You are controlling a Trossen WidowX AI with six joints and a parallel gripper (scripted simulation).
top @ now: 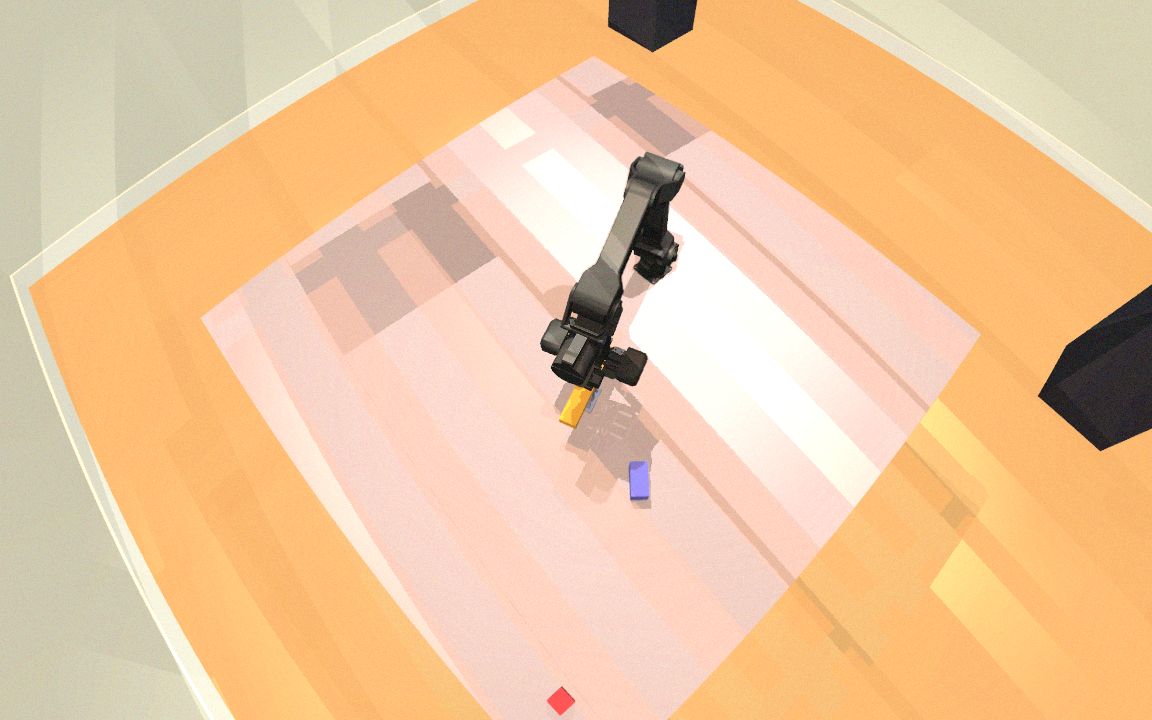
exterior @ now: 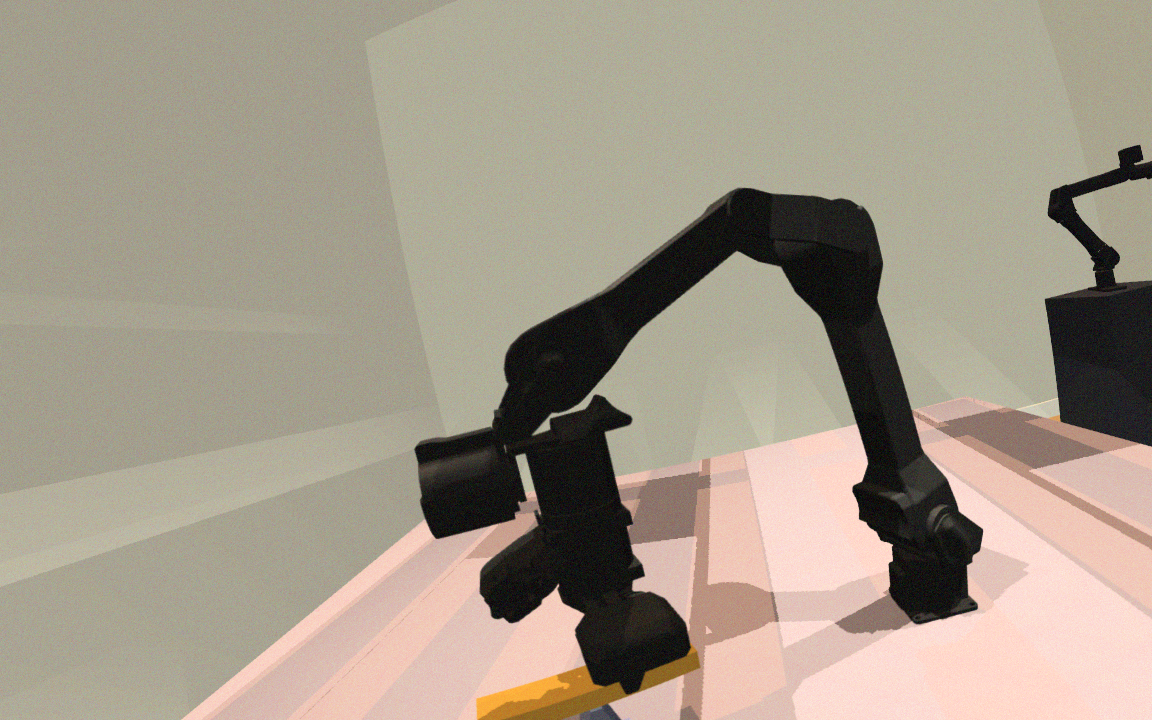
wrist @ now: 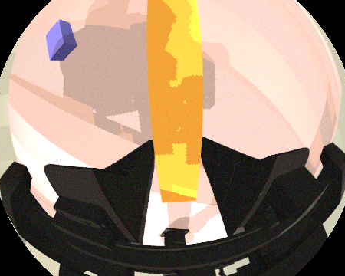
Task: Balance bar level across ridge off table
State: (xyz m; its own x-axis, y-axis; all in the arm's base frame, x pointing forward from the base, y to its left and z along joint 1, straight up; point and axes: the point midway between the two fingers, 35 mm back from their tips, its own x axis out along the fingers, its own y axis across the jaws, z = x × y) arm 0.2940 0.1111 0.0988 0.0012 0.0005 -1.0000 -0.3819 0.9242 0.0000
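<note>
Right now the orange bar is 3 cm ahead of my gripper tip and 1 cm to the left of it. Round my gripper tip: small red block 45 cm ahead, 39 cm to the left, 5 cm below; purple block 8 cm ahead, 20 cm to the left, 5 cm below.
</note>
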